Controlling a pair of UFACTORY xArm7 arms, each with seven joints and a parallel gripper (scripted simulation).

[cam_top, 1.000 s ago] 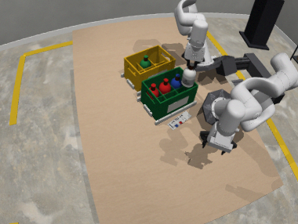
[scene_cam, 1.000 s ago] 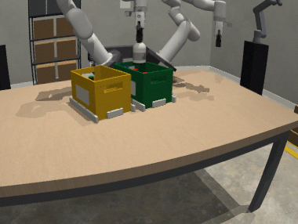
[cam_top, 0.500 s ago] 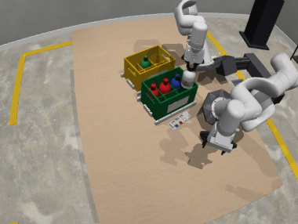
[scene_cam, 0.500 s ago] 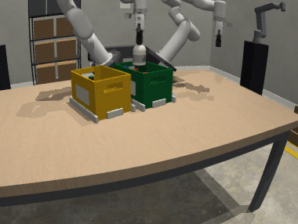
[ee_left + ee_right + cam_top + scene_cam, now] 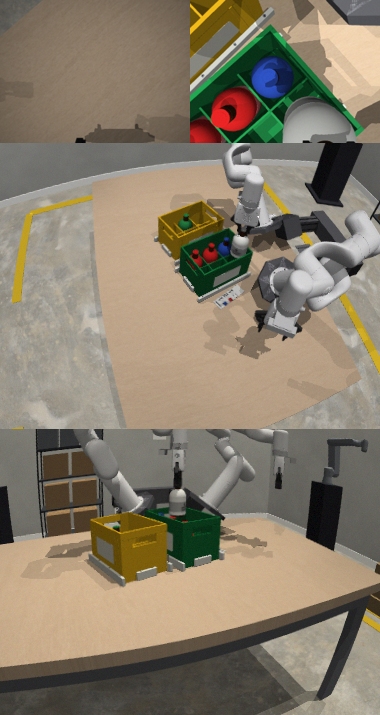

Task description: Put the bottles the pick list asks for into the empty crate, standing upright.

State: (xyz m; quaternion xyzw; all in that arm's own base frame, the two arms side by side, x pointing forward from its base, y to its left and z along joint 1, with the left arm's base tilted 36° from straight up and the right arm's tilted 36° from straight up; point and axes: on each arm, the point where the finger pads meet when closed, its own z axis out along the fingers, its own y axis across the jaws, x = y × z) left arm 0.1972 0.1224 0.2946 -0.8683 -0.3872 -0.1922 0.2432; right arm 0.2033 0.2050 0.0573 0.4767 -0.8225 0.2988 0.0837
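Observation:
Now: right hand 70 mm above the white bottle. Round my right hand: green crate (100 mm ahead, 210 mm below); pick list (40 mm ahead, 140 mm to the left, 290 mm below); blue bottle (40 mm ahead, 70 mm to the right, 210 mm below).

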